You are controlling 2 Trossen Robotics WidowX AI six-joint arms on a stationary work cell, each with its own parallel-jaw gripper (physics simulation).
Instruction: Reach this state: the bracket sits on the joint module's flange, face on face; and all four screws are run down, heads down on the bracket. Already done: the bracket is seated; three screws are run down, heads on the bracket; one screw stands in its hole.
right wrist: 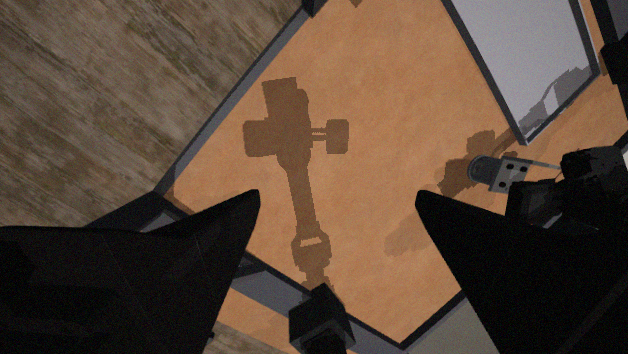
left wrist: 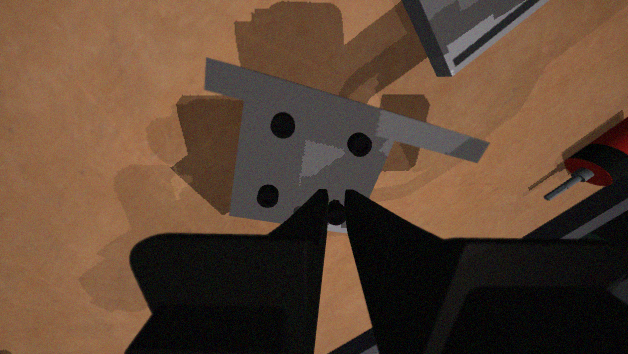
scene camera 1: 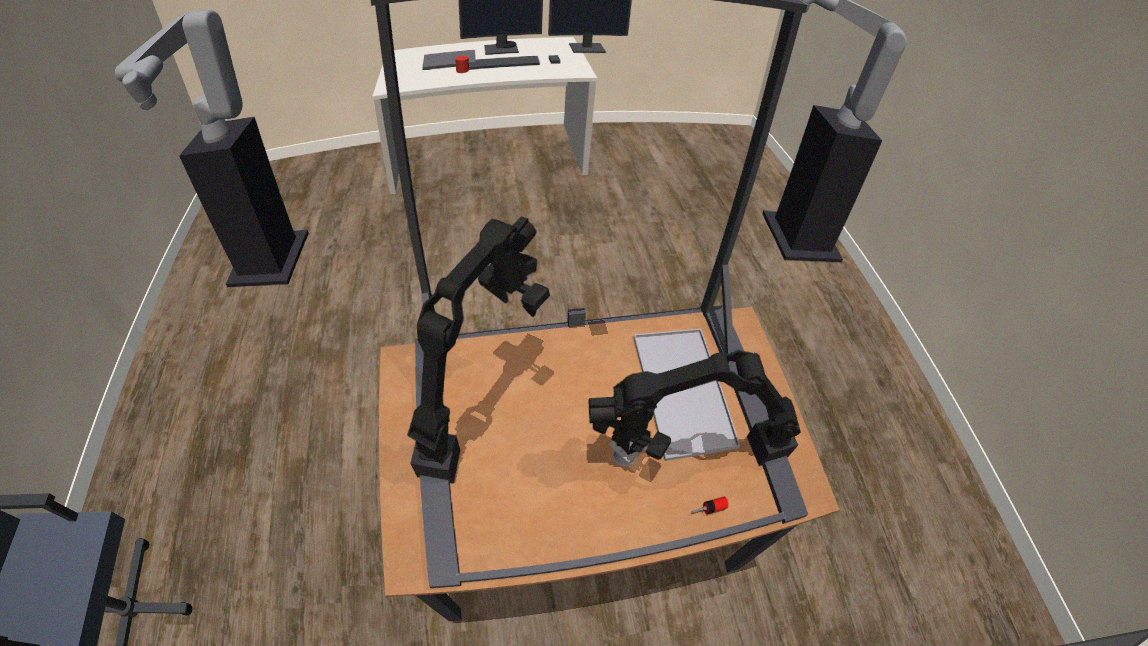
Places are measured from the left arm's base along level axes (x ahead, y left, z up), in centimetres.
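Pixels of known places: left gripper, between the fingertips: (left wrist: 335,197) (scene camera 1: 629,451); right gripper, between the fingertips: (right wrist: 337,197) (scene camera 1: 519,308); left arm's base, origin of its link: (scene camera 1: 777,434); right arm's base, origin of its link: (right wrist: 324,343) (scene camera 1: 433,449).
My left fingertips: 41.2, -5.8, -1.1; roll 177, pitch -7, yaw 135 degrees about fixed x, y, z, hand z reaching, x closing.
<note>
Ahead of a thing's pixels: the offset from my left fingertips to its top centre, as dx, dy, dz.
The grey bracket (left wrist: 325,172) (right wrist: 513,177) lies flat on the round grey joint module @[-0.3, -2.0, -0.3] (right wrist: 480,170), which is mostly hidden under it in the left wrist view. Three dark screw heads @[-0.9, -4.4, +0.5] (left wrist: 282,125) @[-2.7, -1.4, +0.5] (left wrist: 359,144) @[+2.2, -2.7, +0.5] (left wrist: 267,196) sit on the bracket. My left gripper (left wrist: 335,197) is over the bracket's fourth corner, its fingertips shut on the fourth screw @[+0.4, +0.4, +1.0] (left wrist: 336,213), whose dark head shows between them. How far this screw stands up is hard to tell. My right gripper (scene camera 1: 516,290) (right wrist: 337,197) is open and empty, high over the back left of the table.
A shallow light-grey tray @[-23.0, -18.1, -5.1] (scene camera 1: 678,353) (right wrist: 520,30) lies behind the left arm, near the joint module. A red and black screwdriver @[-17.3, +18.6, -3.3] (scene camera 1: 716,505) (left wrist: 612,137) lies at the front right of the table. Dark frame posts (scene camera 1: 413,184) (scene camera 1: 746,184) rise at both sides.
</note>
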